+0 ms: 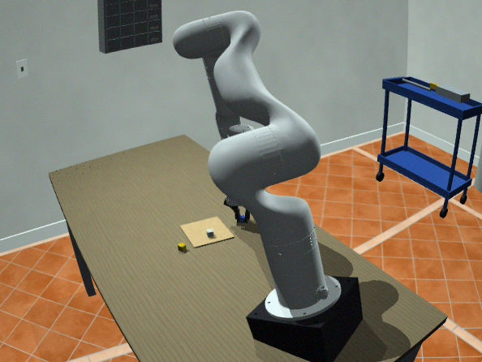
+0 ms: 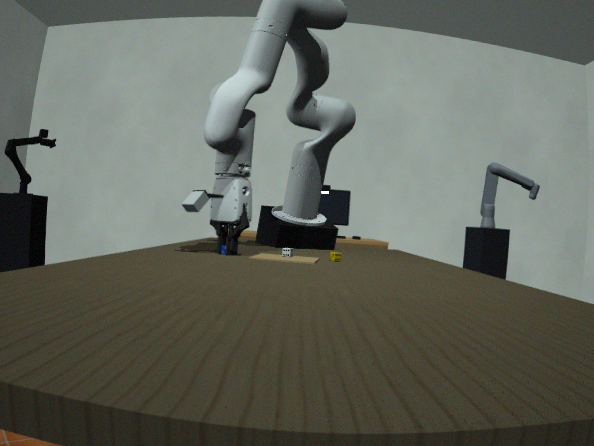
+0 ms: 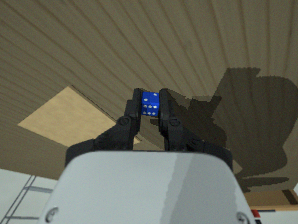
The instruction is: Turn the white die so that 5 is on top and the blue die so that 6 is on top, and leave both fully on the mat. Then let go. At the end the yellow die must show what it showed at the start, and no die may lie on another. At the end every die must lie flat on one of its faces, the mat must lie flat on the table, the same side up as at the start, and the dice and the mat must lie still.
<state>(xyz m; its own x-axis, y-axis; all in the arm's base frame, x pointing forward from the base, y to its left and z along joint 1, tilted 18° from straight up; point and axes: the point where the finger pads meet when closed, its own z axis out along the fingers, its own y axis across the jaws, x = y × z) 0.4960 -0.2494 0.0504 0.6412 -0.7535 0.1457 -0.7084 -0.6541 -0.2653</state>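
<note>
My hand is 13 cm to the right of the tan mat, 3 cm short of it and 2 cm above it. Round my hand: white die 14 cm to the left, 1 cm below; yellow die 26 cm to the left, 1 cm below; blue die 1 cm below.
</note>
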